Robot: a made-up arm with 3 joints. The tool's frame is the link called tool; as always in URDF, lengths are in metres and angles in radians. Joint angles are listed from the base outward.
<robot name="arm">
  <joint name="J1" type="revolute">
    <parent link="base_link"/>
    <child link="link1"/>
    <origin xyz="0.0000 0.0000 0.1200" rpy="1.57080 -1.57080 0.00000"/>
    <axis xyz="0 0 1"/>
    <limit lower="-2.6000" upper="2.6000"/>
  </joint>
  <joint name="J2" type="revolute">
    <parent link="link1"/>
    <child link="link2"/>
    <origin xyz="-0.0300 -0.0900 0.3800" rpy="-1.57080 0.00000 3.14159"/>
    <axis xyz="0 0 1"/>
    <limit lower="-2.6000" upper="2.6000"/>
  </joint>
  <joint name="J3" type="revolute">
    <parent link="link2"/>
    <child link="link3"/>
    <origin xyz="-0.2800 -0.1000 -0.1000" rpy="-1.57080 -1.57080 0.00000"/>
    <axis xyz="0 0 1"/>
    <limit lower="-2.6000" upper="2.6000"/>
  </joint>
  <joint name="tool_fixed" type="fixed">
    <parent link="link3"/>
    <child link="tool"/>
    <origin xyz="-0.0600 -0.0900 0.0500" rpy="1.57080 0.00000 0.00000"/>
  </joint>
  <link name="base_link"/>
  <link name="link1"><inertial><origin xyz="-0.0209 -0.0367 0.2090"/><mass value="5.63"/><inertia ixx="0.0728" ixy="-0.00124" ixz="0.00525" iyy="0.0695" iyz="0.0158" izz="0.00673"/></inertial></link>
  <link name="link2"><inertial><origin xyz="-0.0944 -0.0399 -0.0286"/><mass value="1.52"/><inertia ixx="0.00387" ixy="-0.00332" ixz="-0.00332" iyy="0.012" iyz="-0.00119" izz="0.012"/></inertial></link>
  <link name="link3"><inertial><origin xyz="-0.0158 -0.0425 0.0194"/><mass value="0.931"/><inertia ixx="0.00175" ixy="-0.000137" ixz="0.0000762" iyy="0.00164" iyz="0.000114" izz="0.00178"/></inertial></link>
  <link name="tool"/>
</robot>
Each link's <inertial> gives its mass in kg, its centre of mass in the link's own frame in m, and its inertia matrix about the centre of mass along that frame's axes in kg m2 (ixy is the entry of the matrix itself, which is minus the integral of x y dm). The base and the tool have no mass. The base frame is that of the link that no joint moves.
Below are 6 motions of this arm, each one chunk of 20 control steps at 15 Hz.
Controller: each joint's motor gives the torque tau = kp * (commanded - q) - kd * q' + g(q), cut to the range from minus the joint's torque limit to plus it. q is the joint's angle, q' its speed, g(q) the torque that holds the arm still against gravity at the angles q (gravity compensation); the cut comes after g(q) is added. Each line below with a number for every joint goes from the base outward.
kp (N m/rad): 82 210 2.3
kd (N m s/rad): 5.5 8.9 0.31
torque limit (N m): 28 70 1.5
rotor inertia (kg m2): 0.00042 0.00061 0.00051
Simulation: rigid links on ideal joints. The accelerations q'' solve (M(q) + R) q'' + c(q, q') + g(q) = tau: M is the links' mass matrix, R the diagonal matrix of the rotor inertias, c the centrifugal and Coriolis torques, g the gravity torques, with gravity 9.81 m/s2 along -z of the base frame. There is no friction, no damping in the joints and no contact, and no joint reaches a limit. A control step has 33 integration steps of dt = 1/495 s. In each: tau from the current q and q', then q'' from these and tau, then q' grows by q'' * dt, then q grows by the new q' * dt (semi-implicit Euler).
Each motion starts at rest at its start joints. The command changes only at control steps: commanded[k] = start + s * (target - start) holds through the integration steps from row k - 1 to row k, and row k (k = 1, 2, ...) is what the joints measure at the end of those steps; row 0 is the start. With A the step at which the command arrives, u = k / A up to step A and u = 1 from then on. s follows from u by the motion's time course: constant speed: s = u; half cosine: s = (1 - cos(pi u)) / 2; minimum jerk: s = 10 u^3 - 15 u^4 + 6 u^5; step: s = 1 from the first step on.
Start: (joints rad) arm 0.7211 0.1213 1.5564
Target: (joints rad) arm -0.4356 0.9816 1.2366
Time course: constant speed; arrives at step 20
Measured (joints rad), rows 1 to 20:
1: 0.6871 0.1567 1.5387
2: 0.6341 0.1995 1.5305
3: 0.5769 0.2426 1.5221
4: 0.5191 0.2857 1.5111
5: 0.4613 0.3287 1.4982
6: 0.4036 0.3717 1.4842
7: 0.3458 0.4148 1.4694
8: 0.2881 0.4578 1.4543
9: 0.2303 0.5008 1.4390
10: 0.1726 0.5439 1.4235
11: 0.1149 0.5869 1.4080
12: 0.0571 0.6299 1.3924
13: -0.0006 0.6730 1.3767
14: -0.0583 0.7160 1.3611
15: -0.1160 0.7591 1.3453
16: -0.1737 0.8021 1.3296
17: -0.2314 0.8452 1.3138
18: -0.2891 0.8882 1.2979
19: -0.3468 0.9313 1.2821
20: -0.4045 0.9743 1.2662

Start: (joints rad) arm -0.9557 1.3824 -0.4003
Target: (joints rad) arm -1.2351 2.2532 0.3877
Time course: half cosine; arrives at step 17
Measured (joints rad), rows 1 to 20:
1: -0.9572 1.3885 -0.3976
2: -0.9622 1.4080 -0.3880
3: -0.9713 1.4414 -0.3694
4: -0.9845 1.4877 -0.3405
5: -1.0014 1.5451 -0.3013
6: -1.0215 1.6119 -0.2527
7: -1.0442 1.6857 -0.1961
8: -1.0686 1.7641 -0.1334
9: -1.0939 1.8442 -0.0666
10: -1.1193 1.9235 0.0017
11: -1.1440 1.9992 0.0695
12: -1.1671 2.0686 0.1343
13: -1.1877 2.1296 0.1941
14: -1.2052 2.1799 0.2470
15: -1.2189 2.2178 0.2915
16: -1.2284 2.2422 0.3260
17: -1.2333 2.2520 0.3494
18: -1.2348 2.2533 0.3642
19: -1.2350 2.2532 0.3737
20: -1.2350 2.2532 0.3796

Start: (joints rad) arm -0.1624 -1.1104 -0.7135
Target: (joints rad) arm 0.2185 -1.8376 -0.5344
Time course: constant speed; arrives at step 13
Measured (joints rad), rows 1 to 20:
1: -0.1441 -1.1567 -0.7079
2: -0.1176 -1.2124 -0.6976
3: -0.0891 -1.2684 -0.6863
4: -0.0601 -1.3244 -0.6741
5: -0.0310 -1.3804 -0.6613
6: -0.0018 -1.4363 -0.6481
7: 0.0274 -1.4923 -0.6347
8: 0.0566 -1.5482 -0.6211
9: 0.0858 -1.6042 -0.6074
10: 0.1150 -1.6601 -0.5937
11: 0.1442 -1.7161 -0.5799
12: 0.1734 -1.7720 -0.5661
13: 0.2027 -1.8280 -0.5522
14: 0.2135 -1.8376 -0.5399
15: 0.2168 -1.8377 -0.5369
16: 0.2179 -1.8376 -0.5357
17: 0.2183 -1.8376 -0.5351
18: 0.2184 -1.8376 -0.5348
19: 0.2185 -1.8376 -0.5346
20: 0.2185 -1.8376 -0.5345

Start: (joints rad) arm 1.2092 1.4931 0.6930
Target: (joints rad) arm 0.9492 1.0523 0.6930
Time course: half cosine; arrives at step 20
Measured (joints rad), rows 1 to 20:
1: 1.2082 1.4909 0.6931
2: 1.2048 1.4837 0.6933
3: 1.1986 1.4714 0.6932
4: 1.1895 1.4541 0.6930
5: 1.1778 1.4324 0.6927
6: 1.1636 1.4068 0.6922
7: 1.1474 1.3778 0.6918
8: 1.1295 1.3463 0.6913
9: 1.1104 1.3129 0.6909
10: 1.0905 1.2786 0.6907
11: 1.0704 1.2441 0.6905
12: 1.0504 1.2103 0.6905
13: 1.0312 1.1781 0.6906
14: 1.0131 1.1482 0.6909
15: 0.9967 1.1213 0.6912
16: 0.9822 1.0982 0.6916
17: 0.9702 1.0794 0.6920
18: 0.9609 1.0653 0.6924
19: 0.9544 1.0564 0.6927
20: 0.9511 1.0528 0.6929

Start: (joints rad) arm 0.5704 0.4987 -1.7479
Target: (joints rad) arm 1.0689 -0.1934 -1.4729
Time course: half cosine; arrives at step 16
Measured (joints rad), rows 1 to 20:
1: 0.5734 0.4932 -1.7473
2: 0.5835 0.4759 -1.7441
3: 0.6020 0.4462 -1.7368
4: 0.6285 0.4053 -1.7250
5: 0.6624 0.3547 -1.7090
6: 0.7023 0.2963 -1.6891
7: 0.7468 0.2323 -1.6661
8: 0.7941 0.1653 -1.6409
9: 0.8425 0.0978 -1.6146
10: 0.8900 0.0324 -1.5883
11: 0.9349 -0.0283 -1.5630
12: 0.9754 -0.0821 -1.5398
13: 1.0099 -0.1269 -1.5196
14: 1.0370 -0.1609 -1.5029
15: 1.0557 -0.1829 -1.4903
16: 1.0653 -0.1920 -1.4821
17: 1.0682 -0.1933 -1.4778
18: 1.0688 -0.1934 -1.4757
19: 1.0689 -0.1934 -1.4745
20: 1.0689 -0.1934 -1.4738

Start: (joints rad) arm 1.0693 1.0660 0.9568
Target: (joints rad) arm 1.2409 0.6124 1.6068
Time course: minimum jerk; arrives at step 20
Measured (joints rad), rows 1 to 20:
1: 1.0694 1.0656 0.9571
2: 1.0703 1.0627 0.9592
3: 1.0726 1.0553 0.9650
4: 1.0769 1.0422 0.9763
5: 1.0835 1.0226 0.9948
6: 1.0925 0.9966 1.0210
7: 1.1037 0.9649 1.0553
8: 1.1168 0.9284 1.0970
9: 1.1314 0.8884 1.1450
10: 1.1469 0.8464 1.1978
11: 1.1627 0.8042 1.2536
12: 1.1783 0.7634 1.3103
13: 1.1929 0.7255 1.3658
14: 1.2061 0.6921 1.4180
15: 1.2174 0.6641 1.4650
16: 1.2264 0.6423 1.5055
17: 1.2330 0.6270 1.5383
18: 1.2373 0.6178 1.5630
19: 1.2396 0.6135 1.5801
20: 1.2405 0.6125 1.5909

